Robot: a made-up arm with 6 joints. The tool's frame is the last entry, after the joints. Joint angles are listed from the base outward. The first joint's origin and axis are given. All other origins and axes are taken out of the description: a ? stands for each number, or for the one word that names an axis. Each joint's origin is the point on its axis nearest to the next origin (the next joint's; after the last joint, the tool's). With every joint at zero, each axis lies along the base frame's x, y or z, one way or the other. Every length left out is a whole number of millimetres.
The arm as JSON. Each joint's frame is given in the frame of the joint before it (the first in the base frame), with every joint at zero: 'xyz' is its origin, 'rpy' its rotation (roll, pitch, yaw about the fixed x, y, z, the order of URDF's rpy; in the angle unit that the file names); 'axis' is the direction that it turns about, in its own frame. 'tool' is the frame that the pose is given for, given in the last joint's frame.
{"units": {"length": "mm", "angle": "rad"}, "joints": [
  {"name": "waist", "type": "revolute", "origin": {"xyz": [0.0, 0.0, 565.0], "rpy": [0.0, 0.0, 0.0]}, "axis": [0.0, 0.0, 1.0]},
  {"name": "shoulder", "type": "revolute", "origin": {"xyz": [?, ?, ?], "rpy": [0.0, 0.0, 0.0]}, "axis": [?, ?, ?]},
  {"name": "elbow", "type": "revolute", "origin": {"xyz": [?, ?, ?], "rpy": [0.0, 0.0, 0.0]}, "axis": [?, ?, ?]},
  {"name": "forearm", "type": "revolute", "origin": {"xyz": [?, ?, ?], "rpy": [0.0, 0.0, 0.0]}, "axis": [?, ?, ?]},
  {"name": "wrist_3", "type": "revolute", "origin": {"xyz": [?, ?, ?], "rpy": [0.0, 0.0, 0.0]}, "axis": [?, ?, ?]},
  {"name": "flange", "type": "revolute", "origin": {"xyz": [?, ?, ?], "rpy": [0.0, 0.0, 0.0]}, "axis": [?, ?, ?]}
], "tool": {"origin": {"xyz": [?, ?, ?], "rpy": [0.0, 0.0, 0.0]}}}
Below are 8 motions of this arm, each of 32 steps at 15 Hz.
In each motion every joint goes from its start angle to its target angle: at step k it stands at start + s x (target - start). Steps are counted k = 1, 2, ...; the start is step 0. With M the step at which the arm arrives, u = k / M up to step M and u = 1 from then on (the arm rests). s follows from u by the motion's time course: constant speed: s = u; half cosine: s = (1 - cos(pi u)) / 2; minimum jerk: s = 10 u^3 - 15 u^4 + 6 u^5.
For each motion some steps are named. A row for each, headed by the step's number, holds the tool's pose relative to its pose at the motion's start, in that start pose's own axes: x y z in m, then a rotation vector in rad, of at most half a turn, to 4 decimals.
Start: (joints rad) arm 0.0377 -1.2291 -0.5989 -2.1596 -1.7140 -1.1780
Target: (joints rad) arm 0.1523 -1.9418 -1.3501 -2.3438 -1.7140 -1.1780
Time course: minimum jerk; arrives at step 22
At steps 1, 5, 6, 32:
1: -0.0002 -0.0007 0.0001 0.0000 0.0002 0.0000
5: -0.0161 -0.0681 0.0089 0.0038 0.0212 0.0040
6: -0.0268 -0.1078 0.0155 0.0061 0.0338 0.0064
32: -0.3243 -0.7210 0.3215 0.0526 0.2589 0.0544

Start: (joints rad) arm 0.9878 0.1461 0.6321 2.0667 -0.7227 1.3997
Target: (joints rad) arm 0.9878 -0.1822 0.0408 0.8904 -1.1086 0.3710
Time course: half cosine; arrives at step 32
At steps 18, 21, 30, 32:
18: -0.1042 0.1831 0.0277 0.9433 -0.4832 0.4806
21: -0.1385 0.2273 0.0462 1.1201 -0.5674 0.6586
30: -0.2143 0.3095 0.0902 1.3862 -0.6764 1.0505
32: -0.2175 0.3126 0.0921 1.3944 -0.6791 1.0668

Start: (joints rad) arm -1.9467 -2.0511 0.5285 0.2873 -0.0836 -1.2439
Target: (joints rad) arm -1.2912 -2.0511 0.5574 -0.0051 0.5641 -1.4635
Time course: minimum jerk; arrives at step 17
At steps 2, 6, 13, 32:
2: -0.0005 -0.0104 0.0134 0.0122 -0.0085 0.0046
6: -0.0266 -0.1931 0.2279 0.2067 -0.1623 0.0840
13: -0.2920 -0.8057 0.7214 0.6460 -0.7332 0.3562
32: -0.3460 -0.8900 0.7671 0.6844 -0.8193 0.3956

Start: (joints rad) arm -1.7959 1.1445 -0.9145 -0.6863 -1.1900 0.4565
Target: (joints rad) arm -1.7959 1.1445 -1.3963 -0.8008 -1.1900 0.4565
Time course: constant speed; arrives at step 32
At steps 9, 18, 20, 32:
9: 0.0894 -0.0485 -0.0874 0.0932 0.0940 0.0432
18: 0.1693 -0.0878 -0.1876 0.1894 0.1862 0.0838
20: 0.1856 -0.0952 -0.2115 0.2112 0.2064 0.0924
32: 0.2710 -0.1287 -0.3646 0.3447 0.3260 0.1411

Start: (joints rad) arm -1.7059 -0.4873 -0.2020 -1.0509 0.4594 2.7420
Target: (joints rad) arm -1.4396 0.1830 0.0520 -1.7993 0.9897 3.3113
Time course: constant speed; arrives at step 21
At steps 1, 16, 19, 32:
1: 0.0253 0.0187 0.0241 0.0025 0.0152 0.0241
16: 0.2672 0.3719 0.4685 -0.1198 0.2166 0.5366
19: 0.2800 0.4557 0.5694 -0.1806 0.2415 0.6657
32: 0.2814 0.5134 0.6374 -0.2275 0.2540 0.7552

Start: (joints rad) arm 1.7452 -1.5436 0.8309 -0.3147 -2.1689 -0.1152
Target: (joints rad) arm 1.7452 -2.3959 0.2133 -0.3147 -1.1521 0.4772
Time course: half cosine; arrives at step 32
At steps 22, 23, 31, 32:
22: -0.0414 0.0691 -0.8779 -0.4816 -0.9666 -0.1238
23: -0.0301 0.0688 -0.9199 -0.5024 -1.0152 -0.1409
31: 0.0370 0.0633 -1.1047 -0.5893 -1.2359 -0.2325
32: 0.0381 0.0632 -1.1071 -0.5904 -1.2389 -0.2339

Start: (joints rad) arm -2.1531 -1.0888 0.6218 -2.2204 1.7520 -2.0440
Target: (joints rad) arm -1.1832 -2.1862 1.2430 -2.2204 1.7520 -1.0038
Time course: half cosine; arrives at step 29
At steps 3, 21, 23, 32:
3: -0.0110 -0.0075 -0.0738 0.0059 -0.0389 -0.0075
21: 1.1118 0.8240 -2.0171 0.5235 -0.7831 -0.2359
23: 1.2705 1.0187 -2.0789 0.5960 -0.7984 -0.2395
32: 1.4648 1.3094 -2.1192 0.6965 -0.8035 -0.2337

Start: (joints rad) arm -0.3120 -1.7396 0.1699 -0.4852 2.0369 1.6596
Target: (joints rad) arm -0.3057 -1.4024 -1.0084 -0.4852 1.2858 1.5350
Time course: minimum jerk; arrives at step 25
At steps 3, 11, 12, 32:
3: -0.0192 -0.0040 -0.0107 -0.0073 -0.0070 0.0294
11: -0.4250 -0.2367 -0.2867 -0.2202 -0.1375 0.8028
12: -0.4787 -0.3064 -0.3360 -0.2682 -0.1510 0.9556
32: -0.5582 -0.8954 -0.5697 -0.7091 -0.1177 2.0365

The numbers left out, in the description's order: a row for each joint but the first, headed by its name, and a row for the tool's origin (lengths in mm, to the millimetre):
shoulder: xyz 0.0 0.0 0.0, axis 0.0 1.0 0.0
elbow: xyz 0.0 0.0 1193.0, axis 0.0 -1.0 0.0
forearm: xyz 965.0 0.0 0.0, axis -1.0 0.0 0.0
wrist_3: xyz 0.0 -122.0 0.0, axis 0.0 -1.0 0.0
flange: xyz 0.0 0.0 0.0, axis -1.0 0.0 0.0
tool: xyz 0.0 0.0 0.0

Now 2 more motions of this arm.
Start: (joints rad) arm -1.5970 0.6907 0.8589 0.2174 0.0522 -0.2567
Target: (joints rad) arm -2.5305 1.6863 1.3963 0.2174 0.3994 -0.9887
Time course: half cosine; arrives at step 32
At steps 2, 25, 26, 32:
2: 0.0056 -0.0160 -0.0124 0.0051 0.0008 -0.0081
25: -0.6428 -1.5743 -1.1434 0.4975 -0.1769 -0.7461
26: -0.7002 -1.6089 -1.1778 0.5135 -0.1919 -0.7694
32: -0.8736 -1.6955 -1.2754 0.5589 -0.2386 -0.8354

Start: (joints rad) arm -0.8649 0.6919 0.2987 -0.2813 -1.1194 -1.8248
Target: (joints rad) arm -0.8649 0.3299 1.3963 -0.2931 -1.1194 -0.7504
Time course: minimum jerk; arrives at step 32
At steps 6, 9, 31, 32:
6: -0.0734 0.0075 -0.0234 -0.0699 0.0244 0.0646
9: -0.2137 0.0093 -0.0631 -0.1992 0.0606 0.1876
31: -1.4432 -0.7388 -0.1067 -1.2420 -0.2260 1.5071
32: -1.4435 -0.7392 -0.1066 -1.2422 -0.2263 1.5076

